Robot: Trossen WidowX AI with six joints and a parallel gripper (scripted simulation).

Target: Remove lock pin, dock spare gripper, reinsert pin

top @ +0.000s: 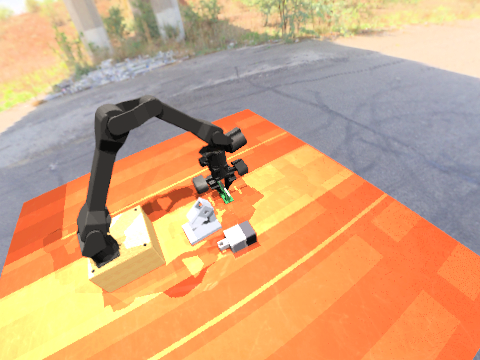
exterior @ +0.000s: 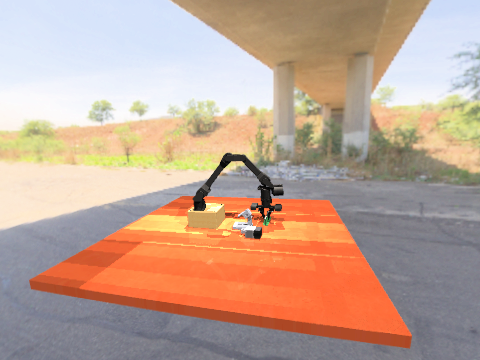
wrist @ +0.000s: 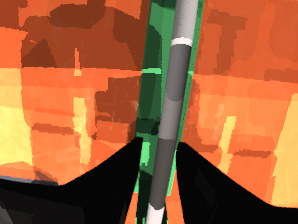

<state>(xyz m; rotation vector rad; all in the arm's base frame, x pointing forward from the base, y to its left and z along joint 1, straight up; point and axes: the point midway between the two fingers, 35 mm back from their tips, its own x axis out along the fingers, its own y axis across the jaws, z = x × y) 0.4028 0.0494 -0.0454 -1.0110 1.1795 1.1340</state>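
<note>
My gripper tip is now 2 cm to the right of the green slanted bar. Round my gripper tip: mount: 13 cm behind, 8 cm to the right, 3 cm above; then spare gripper: 8 cm behind, 19 cm to the right.
</note>
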